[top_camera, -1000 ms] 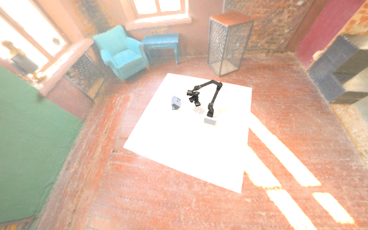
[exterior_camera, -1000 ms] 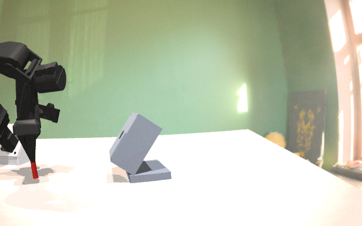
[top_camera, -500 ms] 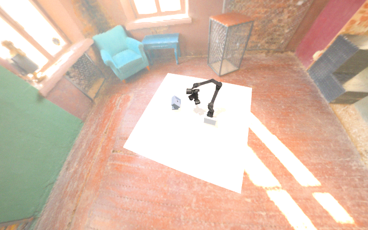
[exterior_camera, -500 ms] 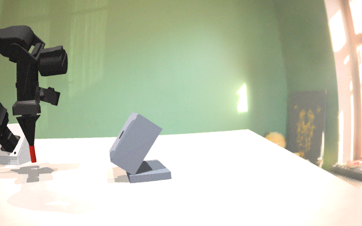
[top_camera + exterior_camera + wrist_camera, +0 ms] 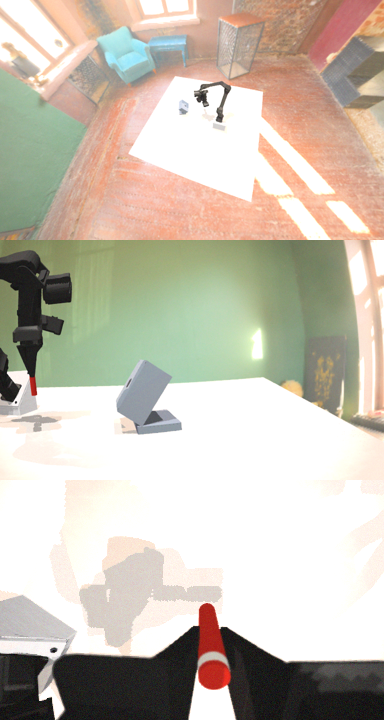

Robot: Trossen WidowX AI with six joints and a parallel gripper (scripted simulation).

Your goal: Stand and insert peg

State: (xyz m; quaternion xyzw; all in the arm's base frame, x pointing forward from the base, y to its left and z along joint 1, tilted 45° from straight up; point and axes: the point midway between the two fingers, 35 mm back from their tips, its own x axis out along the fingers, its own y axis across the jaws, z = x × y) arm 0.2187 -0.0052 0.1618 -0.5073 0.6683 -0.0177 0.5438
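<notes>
My gripper tip is 230 mm short of the grey sloped panel, 90 mm to the right of it and 40 mm above it. Round my gripper tip: red peg: 20 mm above; then grey base plate: 250 mm ahead, 100 mm to the left, 110 mm below.
</notes>
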